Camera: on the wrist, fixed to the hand. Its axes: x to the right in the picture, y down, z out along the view.
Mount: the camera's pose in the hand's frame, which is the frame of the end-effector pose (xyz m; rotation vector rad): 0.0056 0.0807 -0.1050 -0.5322 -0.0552 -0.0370
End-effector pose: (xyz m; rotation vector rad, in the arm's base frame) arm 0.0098 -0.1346 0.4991 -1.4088 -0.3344 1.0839
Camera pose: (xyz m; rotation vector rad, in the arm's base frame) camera 0.0595 -0.2111 0.4029 -1.8317 -0.7254 1.0467
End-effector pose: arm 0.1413 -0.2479 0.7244 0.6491 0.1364 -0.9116
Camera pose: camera 0.2234 -0.1560 0.6755 0.1276 0.3292 -0.8794
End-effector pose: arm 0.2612 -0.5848 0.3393 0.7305 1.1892 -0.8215
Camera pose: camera 0.2792 -0.4557 0.3155 0.2481 1.2992 -0.5138
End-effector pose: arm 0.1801 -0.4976 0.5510 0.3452 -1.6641 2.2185
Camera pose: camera 0.1430 -0.4165 0.4529 0.2912 -2.1664 1.6614
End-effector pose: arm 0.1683 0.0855 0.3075 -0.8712 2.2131 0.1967
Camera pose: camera 0.0525 0.1036 0.3694 -1.1673 2.1192 0.8080
